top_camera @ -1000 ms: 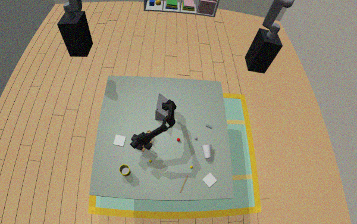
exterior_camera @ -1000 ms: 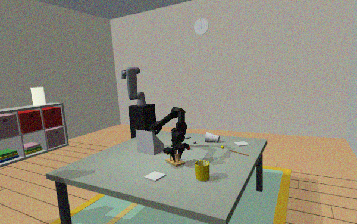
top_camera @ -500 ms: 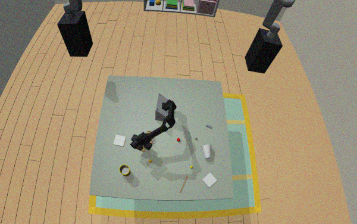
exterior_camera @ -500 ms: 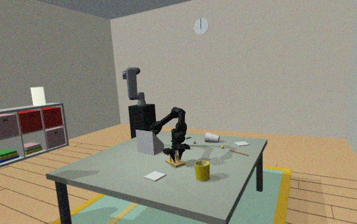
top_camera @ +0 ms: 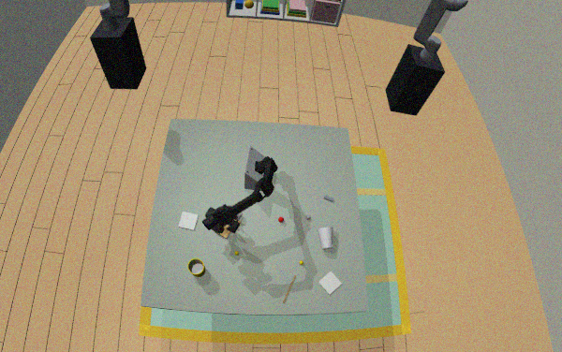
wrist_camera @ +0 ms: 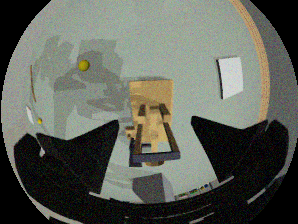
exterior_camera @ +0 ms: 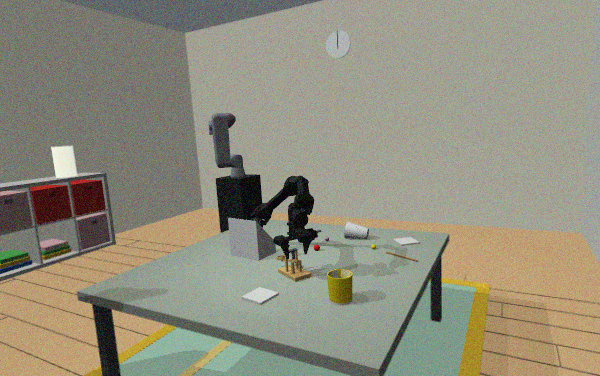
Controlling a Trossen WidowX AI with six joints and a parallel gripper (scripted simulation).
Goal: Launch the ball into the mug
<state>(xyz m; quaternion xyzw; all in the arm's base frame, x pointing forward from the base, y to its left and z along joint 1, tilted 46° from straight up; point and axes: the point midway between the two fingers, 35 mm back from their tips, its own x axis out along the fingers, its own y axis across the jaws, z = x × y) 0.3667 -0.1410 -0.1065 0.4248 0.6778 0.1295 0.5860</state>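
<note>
Now: gripper tip 33 cm to the right of the red ball, 9 cm past it and 7 cm above it. Round my gripper tip: wooden stick (39 cm to the left, 33 cm ahead, 9 cm below); yellow mug (26 cm ahead, 13 cm to the right, 6 cm below); wooden catapult (6 cm behind, 5 cm to the left, 4 cm below).
</note>
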